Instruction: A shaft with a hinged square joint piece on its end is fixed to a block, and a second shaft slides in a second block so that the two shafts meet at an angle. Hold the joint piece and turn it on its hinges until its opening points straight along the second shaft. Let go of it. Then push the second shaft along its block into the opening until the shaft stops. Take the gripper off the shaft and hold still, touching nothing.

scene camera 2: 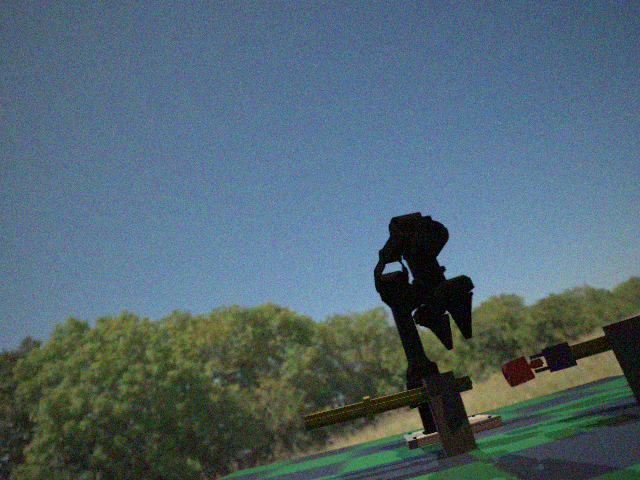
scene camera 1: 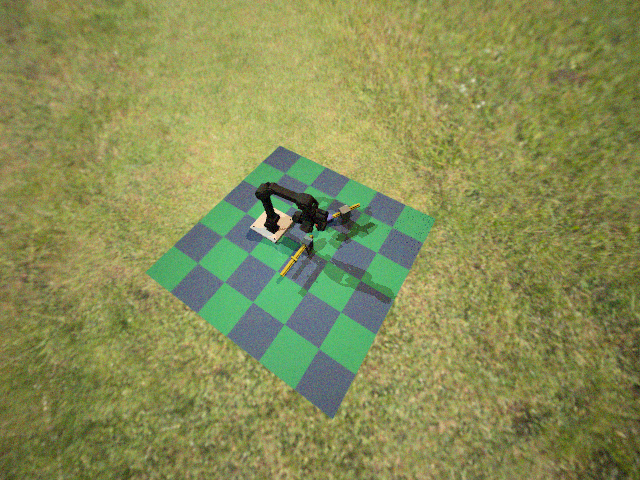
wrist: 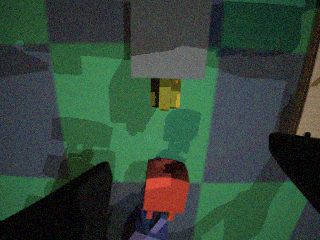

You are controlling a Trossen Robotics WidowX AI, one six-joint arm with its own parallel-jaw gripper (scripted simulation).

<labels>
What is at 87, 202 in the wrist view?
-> My gripper.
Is my gripper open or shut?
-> Open.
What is my gripper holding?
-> Nothing.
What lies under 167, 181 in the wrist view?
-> A red square joint piece.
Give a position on a red square joint piece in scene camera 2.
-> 518, 371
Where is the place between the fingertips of my gripper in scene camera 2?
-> At 459, 344
</labels>
